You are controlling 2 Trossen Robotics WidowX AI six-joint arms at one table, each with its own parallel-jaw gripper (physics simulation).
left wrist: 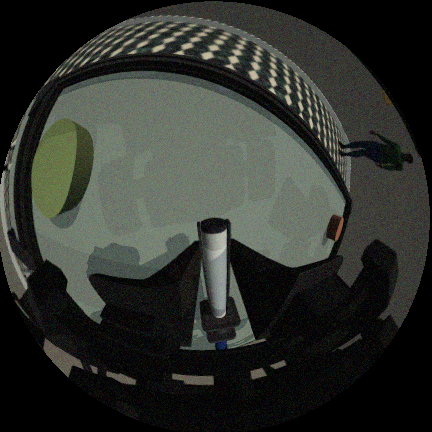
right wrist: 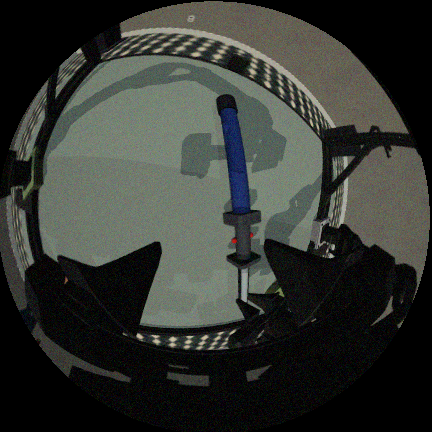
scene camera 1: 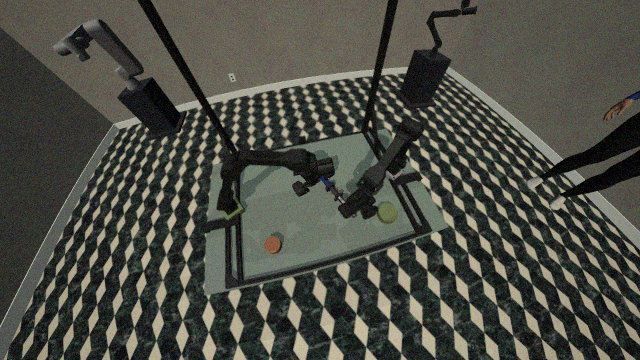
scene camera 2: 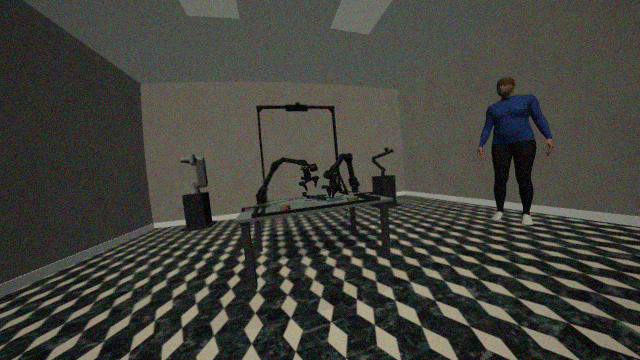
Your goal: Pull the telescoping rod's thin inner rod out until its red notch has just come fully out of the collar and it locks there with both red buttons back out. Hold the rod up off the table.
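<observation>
The rod has a blue outer tube (scene camera 1: 325, 181) (scene camera 2: 314, 196) (right wrist: 236, 165), a dark grey collar (left wrist: 220, 312) (right wrist: 243, 242) and a pale inner rod (scene camera 1: 341, 197) (left wrist: 215, 275) (right wrist: 244, 282). Two red buttons show on the collar's sides in the right wrist view. No red notch can be made out on the inner rod. My left gripper (scene camera 1: 345, 203) (left wrist: 213, 244) is shut on the inner rod and holds the rod roughly level, low above the table. My right gripper (scene camera 1: 312, 181) (scene camera 2: 309, 185) (right wrist: 212, 246) is open above the rod, its fingers apart from the collar.
A thick yellow-green disc (scene camera 1: 387, 212) (scene camera 2: 352, 198) (left wrist: 55, 170) lies beside the left gripper. An orange disc (scene camera 1: 272, 244) (scene camera 2: 285, 207) (left wrist: 335, 227) lies near the table's front left in scene camera 1. A green angled piece (scene camera 1: 235, 209) is by the right arm's base. A dark frame borders the table.
</observation>
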